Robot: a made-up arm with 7 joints.
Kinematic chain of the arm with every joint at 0, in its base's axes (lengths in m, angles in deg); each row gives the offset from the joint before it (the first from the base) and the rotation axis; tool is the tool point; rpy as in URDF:
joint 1: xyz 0 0 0.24 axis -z
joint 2: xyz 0 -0.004 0.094 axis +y
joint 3: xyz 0 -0.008 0.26 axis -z
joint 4: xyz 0 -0.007 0.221 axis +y
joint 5: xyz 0 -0.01 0.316 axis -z
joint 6: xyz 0 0 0.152 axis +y
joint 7: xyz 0 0 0.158 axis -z
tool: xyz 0 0 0 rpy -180 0 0
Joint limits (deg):
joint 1: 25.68..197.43
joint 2: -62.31..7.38
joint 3: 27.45..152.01
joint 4: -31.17..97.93
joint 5: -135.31..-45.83
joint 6: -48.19..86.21
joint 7: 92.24..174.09
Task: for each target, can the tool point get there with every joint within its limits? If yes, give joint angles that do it. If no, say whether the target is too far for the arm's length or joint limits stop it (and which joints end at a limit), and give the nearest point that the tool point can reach.
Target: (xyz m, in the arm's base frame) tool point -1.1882 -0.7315 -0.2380
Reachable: no: too far | nearest point -0.7352 -0.2183 0.2130 | short by 0.820 m
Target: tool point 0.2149 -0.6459 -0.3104
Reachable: no: joint limits stop it (at a limit: joint 1, joint 2, joint 3, joint 4, joint 6) | nearest point 0.5950 -0.0136 0.0082 | short by 0.804 m
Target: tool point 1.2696 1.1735 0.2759
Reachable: no: too far | nearest point 0.7591 0.7016 0.4389 | short by 0.714 m
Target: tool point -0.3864 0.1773 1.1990
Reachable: yes | joints 91.85 -30.60 59.80 59.70 -124.90 40.33 164.84
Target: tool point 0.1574 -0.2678 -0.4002
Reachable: no: joint limits stop it (at a limit: joint 1, joint 2, joint 3, joint 4, joint 6) | nearest point 0.5637 0.0166 0.0057 | short by 0.641 m
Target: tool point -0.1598 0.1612 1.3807
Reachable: yes | joints 144.30 -5.17 68.15 19.62 -53.34 27.50 114.72
